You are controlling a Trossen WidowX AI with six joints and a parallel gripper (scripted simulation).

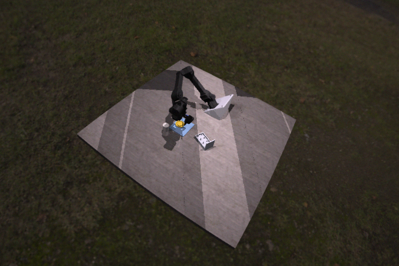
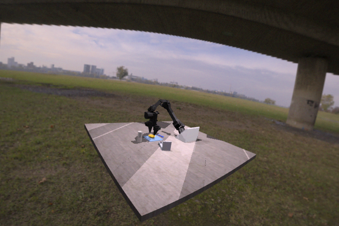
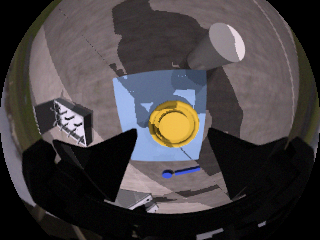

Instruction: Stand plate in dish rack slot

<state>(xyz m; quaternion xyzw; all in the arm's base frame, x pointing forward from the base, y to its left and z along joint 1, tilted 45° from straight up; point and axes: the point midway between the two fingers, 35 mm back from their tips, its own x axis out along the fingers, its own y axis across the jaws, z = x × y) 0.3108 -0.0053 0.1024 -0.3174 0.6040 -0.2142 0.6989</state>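
Now: gripper tip 20 mm above the yellow plate. From my gripper tip the other things lie so: white cup: 100 mm ahead, 50 mm to the right, 10 mm below; light blue mat: 40 mm below, 10 mm to the left, 10 mm behind; blue utensil: 120 mm behind, 40 mm below, 30 mm to the right.
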